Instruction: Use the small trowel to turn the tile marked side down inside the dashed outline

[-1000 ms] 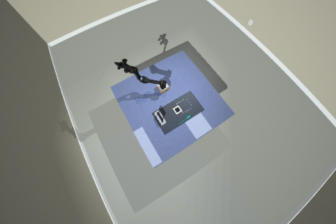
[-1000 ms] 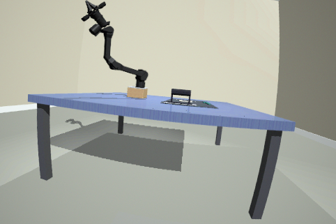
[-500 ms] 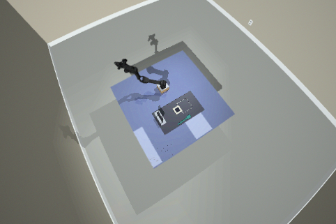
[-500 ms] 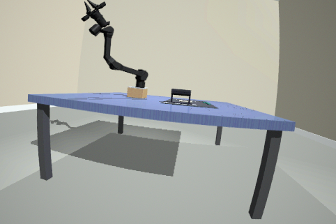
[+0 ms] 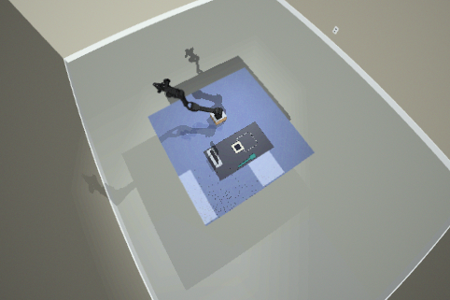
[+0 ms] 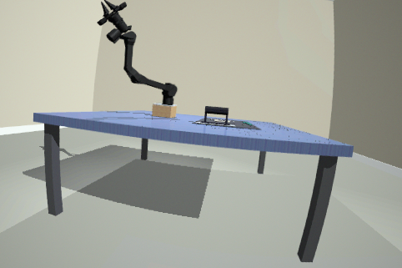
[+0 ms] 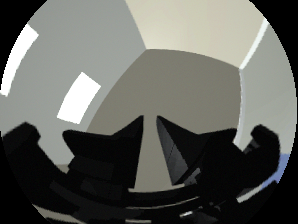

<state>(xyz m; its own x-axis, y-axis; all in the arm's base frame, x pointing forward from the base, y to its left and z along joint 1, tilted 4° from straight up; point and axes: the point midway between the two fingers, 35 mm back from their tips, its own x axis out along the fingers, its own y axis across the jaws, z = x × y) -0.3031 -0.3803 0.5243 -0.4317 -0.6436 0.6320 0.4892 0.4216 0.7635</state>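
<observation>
The small trowel lies 670 mm ahead of my gripper tip, 570 mm below it and 180 mm to the left of it. From my gripper tip the other things lie so: dark mat (700 mm ahead, 630 mm below, 430 mm to the left); teal trowel (840 mm ahead, 610 mm below, 450 mm to the left); white tile (680 mm ahead, 610 mm below, 430 mm to the left).
</observation>
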